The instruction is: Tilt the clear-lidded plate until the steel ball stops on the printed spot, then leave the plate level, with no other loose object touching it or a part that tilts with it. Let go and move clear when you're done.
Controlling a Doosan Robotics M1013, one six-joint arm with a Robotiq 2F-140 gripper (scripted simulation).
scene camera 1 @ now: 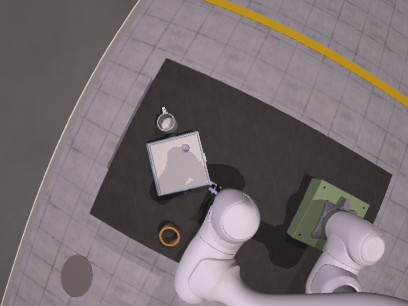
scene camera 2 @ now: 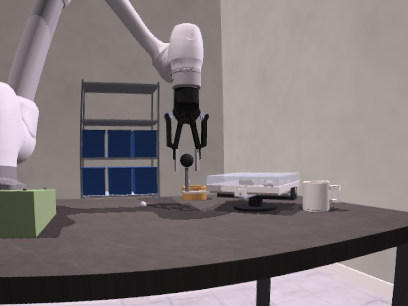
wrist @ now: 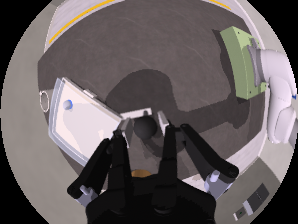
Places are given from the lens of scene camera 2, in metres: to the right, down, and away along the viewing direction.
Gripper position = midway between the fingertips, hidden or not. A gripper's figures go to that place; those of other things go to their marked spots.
gripper (scene camera 2: 187,171): -0.05, 0.05, 0.92
white mug (scene camera 2: 316,195): 0.32, 0.12, 0.84
